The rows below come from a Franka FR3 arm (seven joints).
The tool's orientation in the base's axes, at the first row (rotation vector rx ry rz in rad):
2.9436, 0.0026, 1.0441
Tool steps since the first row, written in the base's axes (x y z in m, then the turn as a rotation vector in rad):
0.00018, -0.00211, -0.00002, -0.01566, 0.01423, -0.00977
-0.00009, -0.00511, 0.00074, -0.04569, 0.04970, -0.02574
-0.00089, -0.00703, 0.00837, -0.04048, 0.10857, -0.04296
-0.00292, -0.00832, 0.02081, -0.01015, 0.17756, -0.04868
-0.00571, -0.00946, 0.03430, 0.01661, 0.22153, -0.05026
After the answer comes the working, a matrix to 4 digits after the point.
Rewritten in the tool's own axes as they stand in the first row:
0.00011, 0.00211, 0.00016, -0.01821, -0.01433, -0.00252
0.00036, 0.00512, -0.00055, -0.05131, -0.04994, -0.00964
0.00453, 0.00718, -0.00694, -0.05767, -0.10913, 0.00603
0.01078, 0.00870, -0.01786, -0.03719, -0.17835, 0.02843
0.01710, 0.01010, -0.03007, -0.01707, -0.22246, 0.04579

The tool's axes in the first row as the columns of a matrix, in the base's axes (rounded; the answer above uses it unrounded):
0.7765, -0.0045, 0.6301
0.0077, -0.9998, -0.0167
0.6301, 0.0178, -0.7763

